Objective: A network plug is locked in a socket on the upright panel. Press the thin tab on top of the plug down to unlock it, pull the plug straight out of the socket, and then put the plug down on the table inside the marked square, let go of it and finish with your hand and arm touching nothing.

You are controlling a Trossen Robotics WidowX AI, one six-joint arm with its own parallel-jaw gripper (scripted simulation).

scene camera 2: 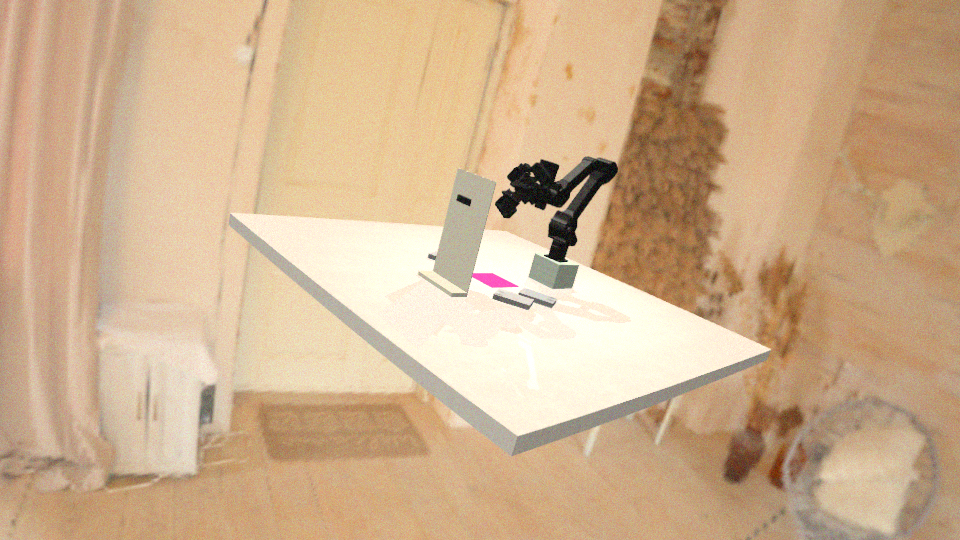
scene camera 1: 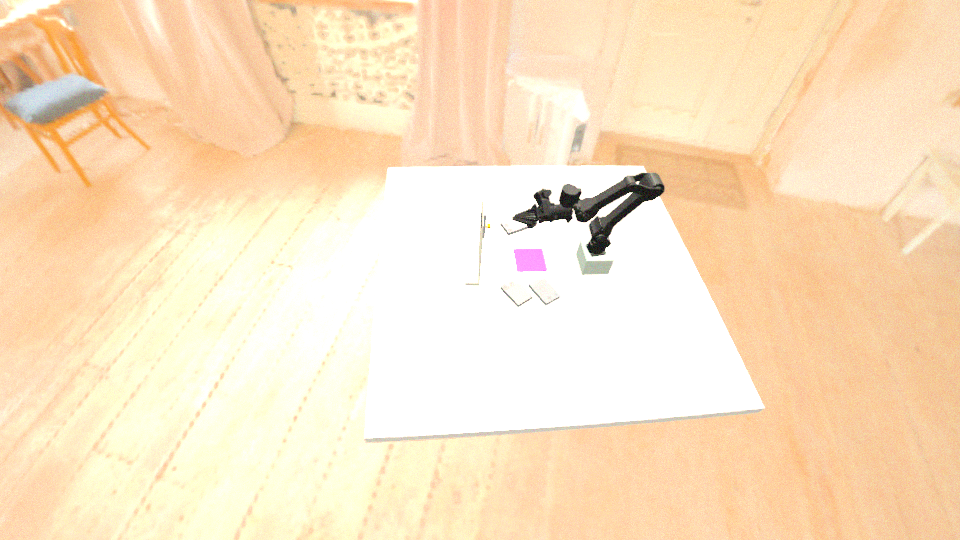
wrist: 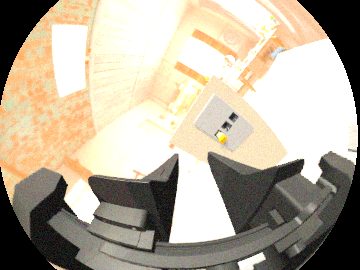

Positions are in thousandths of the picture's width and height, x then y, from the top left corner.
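Note:
My gripper is visible in scene camera 2 (scene camera 2: 528, 349), and likewise in scene camera 1 (scene camera 1: 535, 403) and the wrist view (wrist: 538, 580).

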